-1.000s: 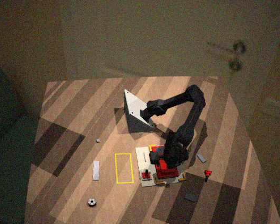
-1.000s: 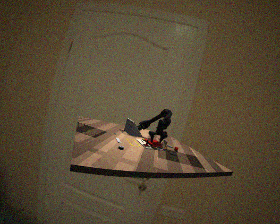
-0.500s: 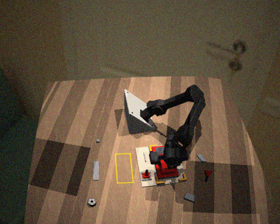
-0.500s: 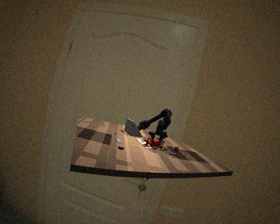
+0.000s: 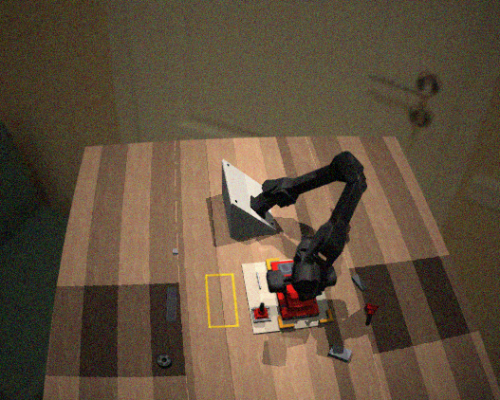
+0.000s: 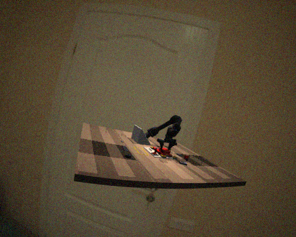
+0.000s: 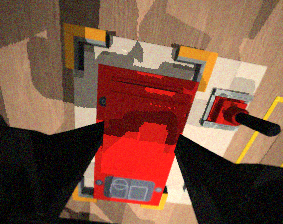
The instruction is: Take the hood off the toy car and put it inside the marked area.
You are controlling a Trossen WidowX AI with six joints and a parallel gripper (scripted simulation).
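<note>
The grey strip is 36 cm to the right of my gripper tip, 4 cm below it and 3 cm ahead of it. From my gripper tip the other things lie so: hood 1 cm above; then grey wheel 36 cm to the right, 22 cm ahead, 3 cm below; then tiny cube 37 cm to the right, 17 cm behind, 3 cm below.
</note>
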